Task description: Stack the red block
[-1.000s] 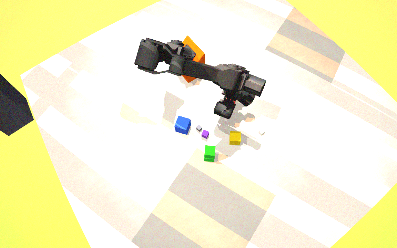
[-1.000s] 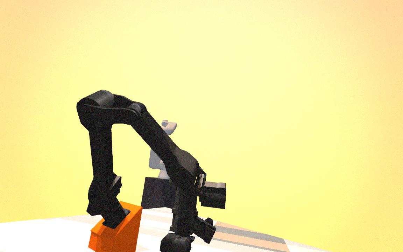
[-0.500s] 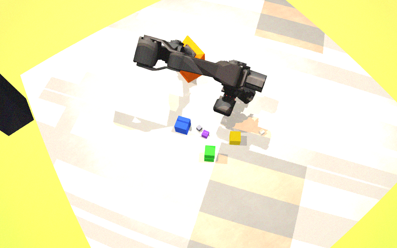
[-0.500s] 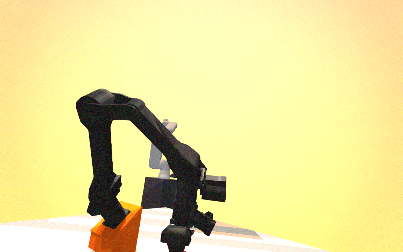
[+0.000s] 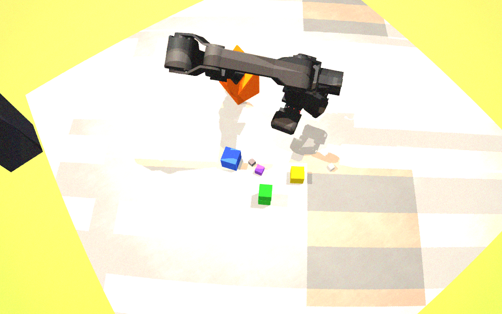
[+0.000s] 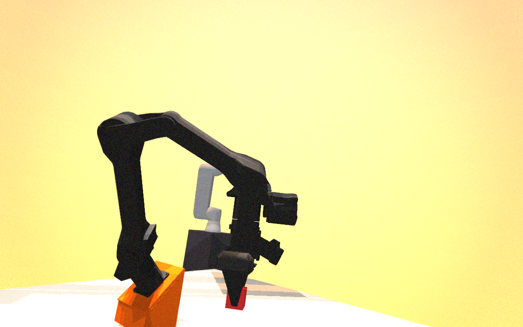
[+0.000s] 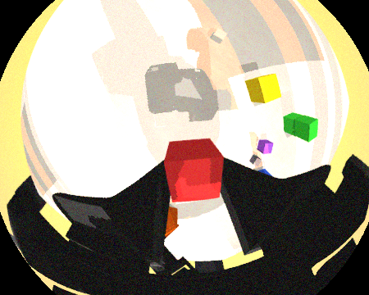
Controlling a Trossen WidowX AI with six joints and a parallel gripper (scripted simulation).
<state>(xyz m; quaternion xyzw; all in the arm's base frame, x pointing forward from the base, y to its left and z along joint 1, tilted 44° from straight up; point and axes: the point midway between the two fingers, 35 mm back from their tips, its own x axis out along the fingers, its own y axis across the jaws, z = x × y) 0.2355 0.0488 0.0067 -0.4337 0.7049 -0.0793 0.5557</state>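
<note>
Now: gripper tip 14 cm to the left of the small purple cube, 8 cm above it and 5 cm short of it. Round my gripper tip: blue cube: 19 cm to the right, 7 cm below, 2 cm behind; yellow cube: 12 cm ahead, 7 cm to the right, 7 cm below; red block: 1 cm above.
</note>
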